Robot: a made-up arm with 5 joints. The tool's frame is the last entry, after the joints. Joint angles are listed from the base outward. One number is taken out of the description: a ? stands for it. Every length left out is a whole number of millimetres.
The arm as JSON. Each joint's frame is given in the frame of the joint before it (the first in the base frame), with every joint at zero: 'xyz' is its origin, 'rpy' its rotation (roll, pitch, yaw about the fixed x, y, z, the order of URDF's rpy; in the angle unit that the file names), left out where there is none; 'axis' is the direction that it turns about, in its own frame. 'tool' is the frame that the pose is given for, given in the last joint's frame.
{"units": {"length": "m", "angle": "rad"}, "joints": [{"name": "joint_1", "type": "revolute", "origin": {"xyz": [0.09, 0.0, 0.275], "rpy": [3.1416, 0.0, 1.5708]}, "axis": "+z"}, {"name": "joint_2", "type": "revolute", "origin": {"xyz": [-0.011, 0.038, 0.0], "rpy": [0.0, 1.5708, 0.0]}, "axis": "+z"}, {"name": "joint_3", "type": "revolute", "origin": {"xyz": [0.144, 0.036, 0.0], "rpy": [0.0, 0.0, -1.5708]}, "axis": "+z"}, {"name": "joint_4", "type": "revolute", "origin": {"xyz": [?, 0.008, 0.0], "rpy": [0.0, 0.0, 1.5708]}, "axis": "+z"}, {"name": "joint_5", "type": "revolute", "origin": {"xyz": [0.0, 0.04, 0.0], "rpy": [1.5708, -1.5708, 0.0]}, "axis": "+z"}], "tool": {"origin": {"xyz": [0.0, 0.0, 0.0], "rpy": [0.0, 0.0, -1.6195]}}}
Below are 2 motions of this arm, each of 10 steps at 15 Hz.
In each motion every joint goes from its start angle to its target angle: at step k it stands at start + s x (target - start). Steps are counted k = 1, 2, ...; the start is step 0. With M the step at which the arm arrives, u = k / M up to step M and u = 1 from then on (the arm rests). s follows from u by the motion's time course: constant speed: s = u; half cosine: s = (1 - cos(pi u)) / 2; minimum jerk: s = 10 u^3 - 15 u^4 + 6 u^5.
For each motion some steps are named. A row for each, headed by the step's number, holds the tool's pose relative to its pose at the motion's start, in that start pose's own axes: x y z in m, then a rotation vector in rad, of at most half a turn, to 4 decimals.
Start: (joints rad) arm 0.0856 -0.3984 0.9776 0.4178 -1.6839
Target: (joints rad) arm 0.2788 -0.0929 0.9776 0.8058 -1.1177
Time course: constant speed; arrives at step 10
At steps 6, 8, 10:
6: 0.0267 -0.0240 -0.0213 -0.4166 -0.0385 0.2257
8: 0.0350 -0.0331 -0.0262 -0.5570 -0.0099 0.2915
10: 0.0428 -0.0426 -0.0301 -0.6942 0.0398 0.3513

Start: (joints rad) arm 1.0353 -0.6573 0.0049 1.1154 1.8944
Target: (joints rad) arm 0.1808 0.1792 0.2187 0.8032 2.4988
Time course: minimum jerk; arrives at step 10
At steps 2, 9, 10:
2: 0.0088 -0.0012 -0.0157 0.0283 -0.0543 0.0580
9: 0.2637 0.1031 -0.1300 0.2712 -0.9058 1.1935
10: 0.2659 0.1052 -0.1296 0.2718 -0.9131 1.2053

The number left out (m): -0.195
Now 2 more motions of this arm.
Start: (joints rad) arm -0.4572 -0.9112 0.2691 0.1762 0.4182
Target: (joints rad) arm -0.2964 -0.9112 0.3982 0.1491 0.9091
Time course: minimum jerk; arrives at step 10
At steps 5, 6, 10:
5: -0.0170 -0.0056 -0.0011 -0.0401 0.0796 0.2796
6: -0.0232 -0.0079 -0.0010 -0.0504 0.1114 0.3805
10: -0.0341 -0.0123 -0.0003 -0.0623 0.1702 0.5544

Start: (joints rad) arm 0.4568 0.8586 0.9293 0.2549 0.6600
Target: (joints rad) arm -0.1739 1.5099 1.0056 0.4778 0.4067
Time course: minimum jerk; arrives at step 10
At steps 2, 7, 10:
2: -0.0021 0.0064 -0.0054 0.0169 0.0552 0.0174
7: -0.0720 0.0583 -0.0479 0.0136 0.8760 0.1513
10: -0.0912 0.0600 -0.0477 -0.0422 1.0535 0.1529

